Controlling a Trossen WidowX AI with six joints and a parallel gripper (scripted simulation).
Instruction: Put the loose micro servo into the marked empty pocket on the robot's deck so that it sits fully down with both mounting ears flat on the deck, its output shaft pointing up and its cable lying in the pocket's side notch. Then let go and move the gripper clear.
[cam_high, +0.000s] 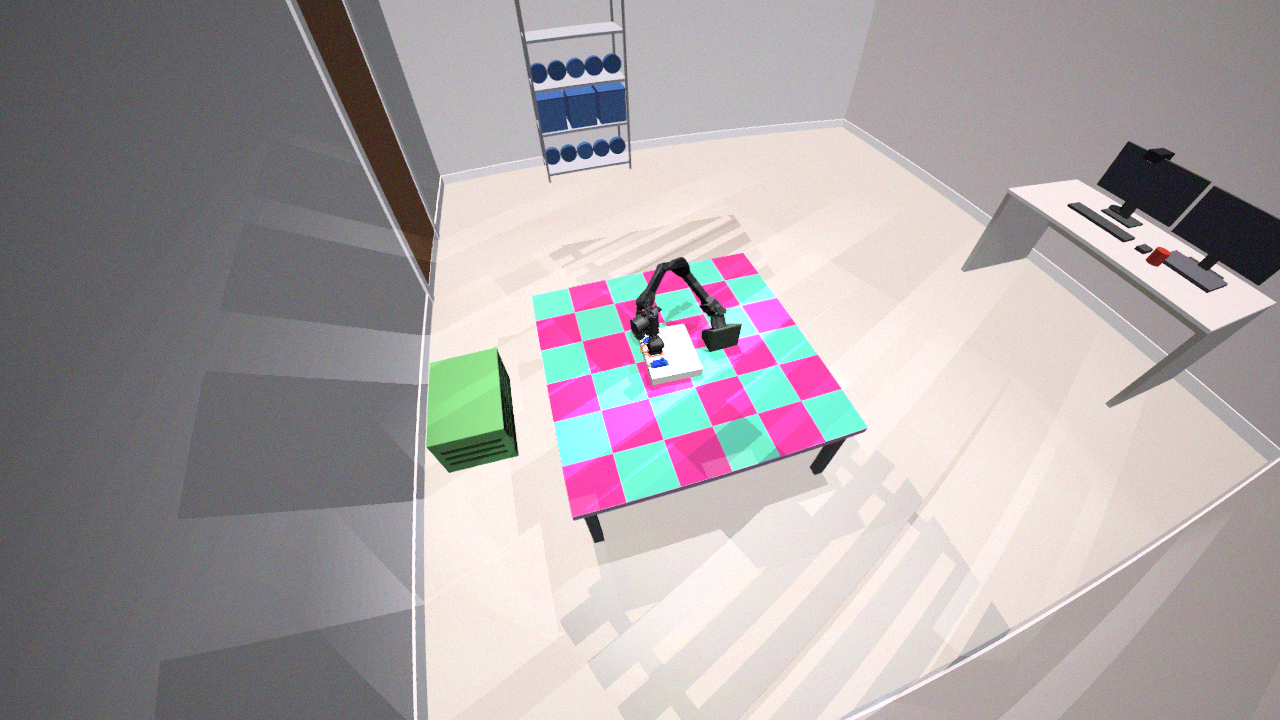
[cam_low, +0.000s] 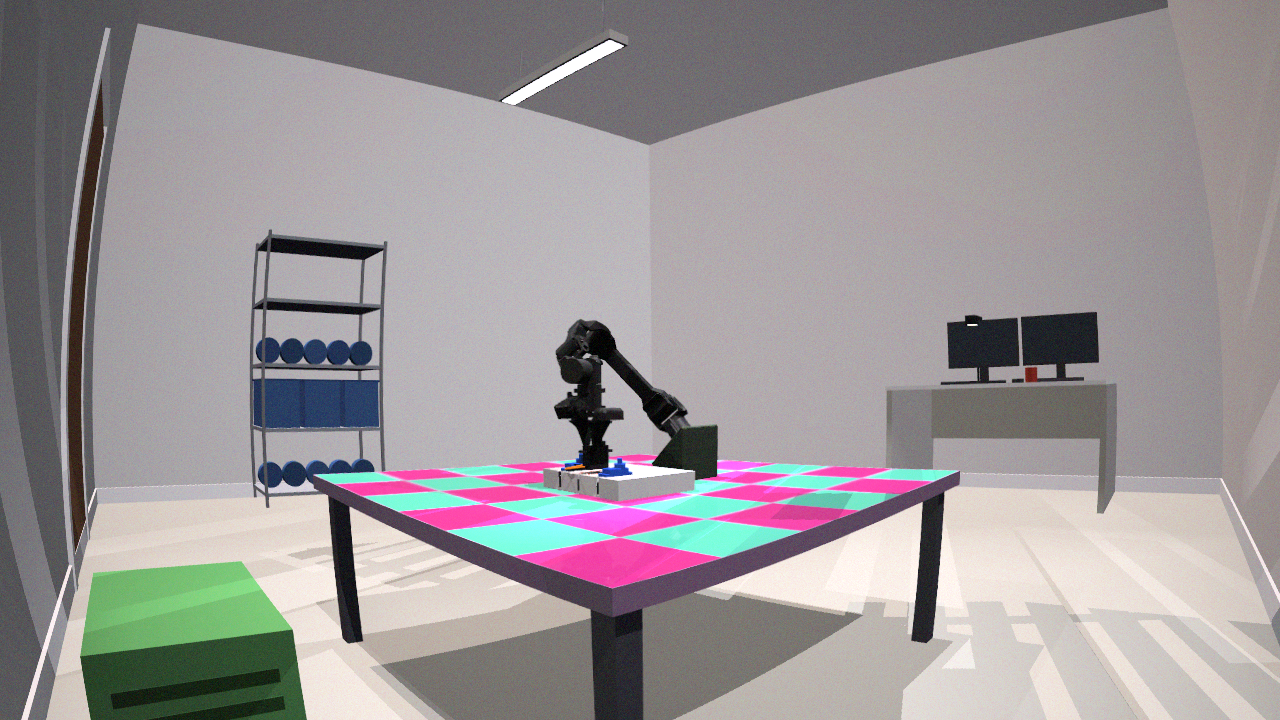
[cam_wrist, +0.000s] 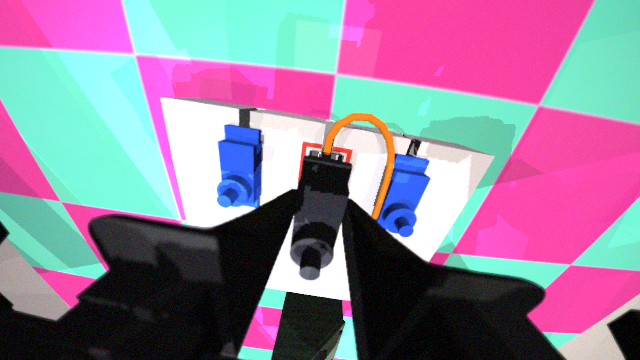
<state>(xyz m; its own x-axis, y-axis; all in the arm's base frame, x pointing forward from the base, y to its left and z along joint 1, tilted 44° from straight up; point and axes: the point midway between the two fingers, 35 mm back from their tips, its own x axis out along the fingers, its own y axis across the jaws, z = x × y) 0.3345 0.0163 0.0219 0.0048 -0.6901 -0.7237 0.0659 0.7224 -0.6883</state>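
The white deck lies 120 mm behind my gripper tip, 10 mm to the left of it and 80 mm below it.
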